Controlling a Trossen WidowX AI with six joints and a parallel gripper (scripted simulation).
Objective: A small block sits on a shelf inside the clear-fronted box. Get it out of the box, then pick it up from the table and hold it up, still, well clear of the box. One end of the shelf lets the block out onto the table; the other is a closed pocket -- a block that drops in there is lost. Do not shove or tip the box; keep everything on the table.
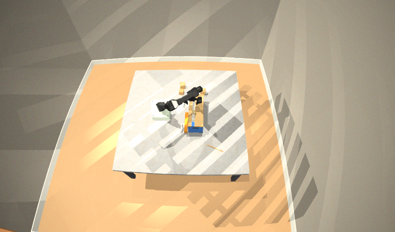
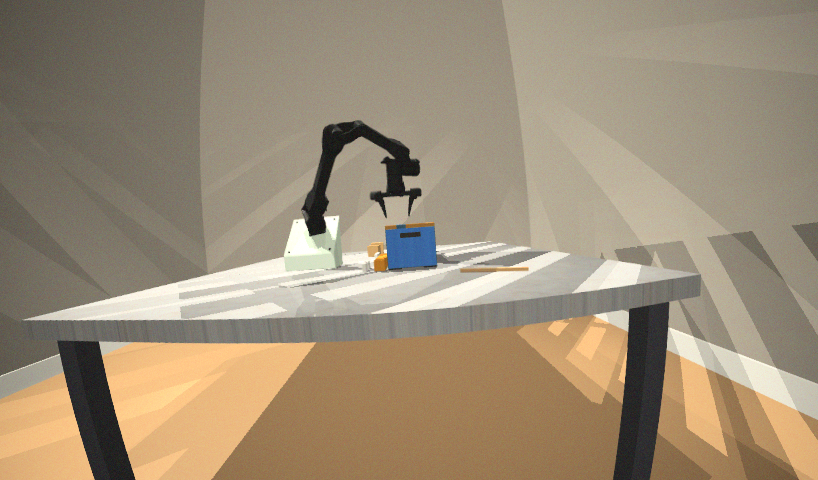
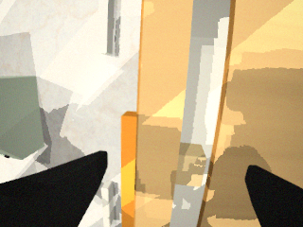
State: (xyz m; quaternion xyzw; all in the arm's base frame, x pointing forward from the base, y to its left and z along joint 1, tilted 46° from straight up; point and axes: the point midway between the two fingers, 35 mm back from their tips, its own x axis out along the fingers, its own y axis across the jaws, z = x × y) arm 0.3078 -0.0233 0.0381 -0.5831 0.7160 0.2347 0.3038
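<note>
Now: gripper tip 30 mm to the left of the box and 100 mm above it. Round my gripper tip: thin wooden stick 170 mm ahead, 420 mm to the right, 160 mm below.
</note>
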